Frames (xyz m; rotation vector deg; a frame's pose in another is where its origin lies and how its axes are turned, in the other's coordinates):
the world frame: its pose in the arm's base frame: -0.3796 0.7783 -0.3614 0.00 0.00 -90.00
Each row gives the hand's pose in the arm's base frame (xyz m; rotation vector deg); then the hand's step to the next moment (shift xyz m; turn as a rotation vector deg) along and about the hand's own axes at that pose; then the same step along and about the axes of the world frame.
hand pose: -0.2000 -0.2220 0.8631 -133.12 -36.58 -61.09
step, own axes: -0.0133 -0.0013 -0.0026 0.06 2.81 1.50
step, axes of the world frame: 0.0033 -0.0100 -0.0087 1.22 2.54 -1.49
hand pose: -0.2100 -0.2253 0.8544 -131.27 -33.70 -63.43
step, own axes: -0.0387 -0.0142 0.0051 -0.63 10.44 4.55
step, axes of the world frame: -0.0081 -0.0274 -0.0301 5.29 8.35 -5.68
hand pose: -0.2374 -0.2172 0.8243 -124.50 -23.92 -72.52
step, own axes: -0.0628 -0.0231 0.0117 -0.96 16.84 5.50
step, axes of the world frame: -0.0267 -0.0357 -0.0512 9.69 12.25 -8.42
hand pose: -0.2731 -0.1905 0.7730 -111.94 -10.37 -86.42
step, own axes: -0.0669 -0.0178 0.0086 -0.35 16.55 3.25
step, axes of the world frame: -0.0370 -0.0234 -0.0543 10.91 10.48 -7.48
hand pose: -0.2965 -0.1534 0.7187 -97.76 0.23 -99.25
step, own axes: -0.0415 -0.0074 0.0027 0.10 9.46 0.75
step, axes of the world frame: -0.0262 -0.0055 -0.0327 6.88 5.05 -4.16
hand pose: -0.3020 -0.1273 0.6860 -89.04 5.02 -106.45
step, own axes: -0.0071 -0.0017 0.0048 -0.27 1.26 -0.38
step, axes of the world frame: -0.0069 0.0037 -0.0038 0.94 0.26 -0.92
